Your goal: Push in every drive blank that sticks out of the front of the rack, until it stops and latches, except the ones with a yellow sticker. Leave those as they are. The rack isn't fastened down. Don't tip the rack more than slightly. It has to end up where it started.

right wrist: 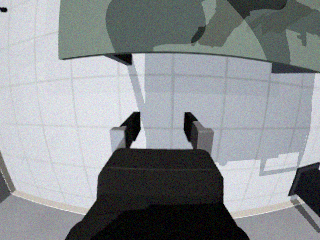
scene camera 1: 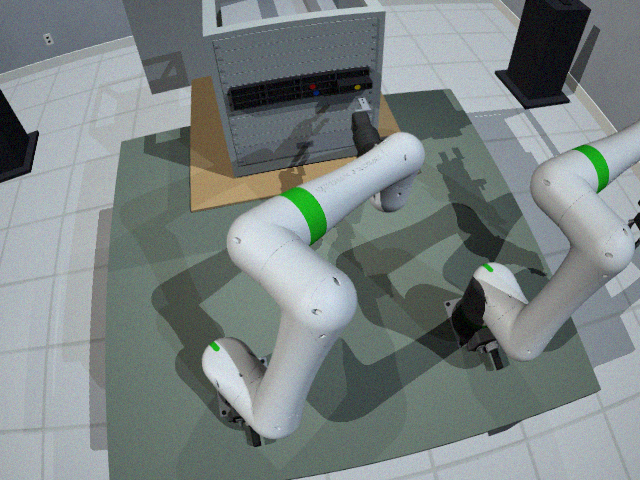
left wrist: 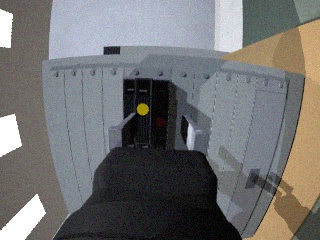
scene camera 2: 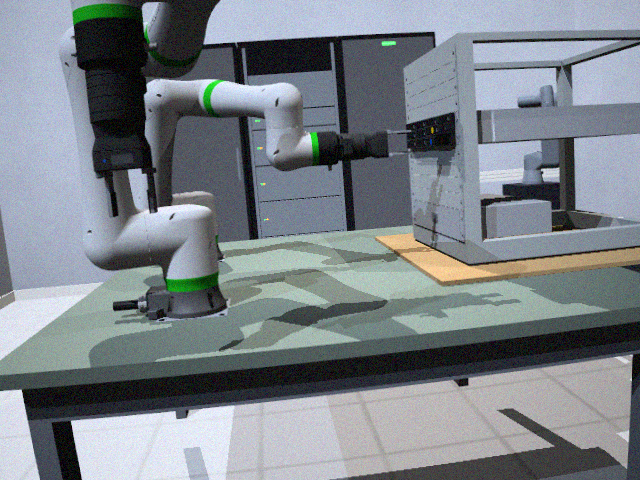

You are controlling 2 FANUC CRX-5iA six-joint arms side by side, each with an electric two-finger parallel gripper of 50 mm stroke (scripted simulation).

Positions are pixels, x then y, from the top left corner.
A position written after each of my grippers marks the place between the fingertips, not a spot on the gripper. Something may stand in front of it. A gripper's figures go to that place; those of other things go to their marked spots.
Labels:
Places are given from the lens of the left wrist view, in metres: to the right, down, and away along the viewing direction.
my left gripper point(left wrist: 159, 123): 0.00, 0.00, 0.17
grey rack point(left wrist: 250, 111): 0.19, -0.02, 0.27

